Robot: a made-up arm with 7 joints. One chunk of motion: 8 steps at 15 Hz.
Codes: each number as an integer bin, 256 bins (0 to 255) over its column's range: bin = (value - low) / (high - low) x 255, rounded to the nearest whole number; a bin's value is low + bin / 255 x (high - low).
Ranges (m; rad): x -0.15..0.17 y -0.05..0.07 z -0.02..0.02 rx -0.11..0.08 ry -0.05..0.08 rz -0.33..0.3
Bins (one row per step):
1: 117 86 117 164 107 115
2: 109 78 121 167 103 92
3: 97 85 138 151 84 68
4: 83 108 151 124 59 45
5: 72 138 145 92 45 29
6: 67 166 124 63 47 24
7: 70 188 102 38 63 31
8: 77 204 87 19 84 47
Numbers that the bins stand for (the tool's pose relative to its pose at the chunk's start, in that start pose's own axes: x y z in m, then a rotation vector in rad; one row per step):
1: -0.0032 -0.0095 -0.0016 0.0122 0.0045 -0.0459
2: -0.0132 -0.0133 -0.0010 0.0144 0.0025 -0.1027
3: -0.0283 -0.0100 0.0016 0.0025 -0.0072 -0.1620
4: -0.0458 0.0008 0.0037 -0.0176 -0.0199 -0.2188
5: -0.0596 0.0149 0.0027 -0.0415 -0.0271 -0.2584
6: -0.0659 0.0281 -0.0005 -0.0631 -0.0260 -0.2707
7: -0.0622 0.0385 -0.0040 -0.0817 -0.0179 -0.2534
8: -0.0534 0.0460 -0.0064 -0.0958 -0.0072 -0.2139

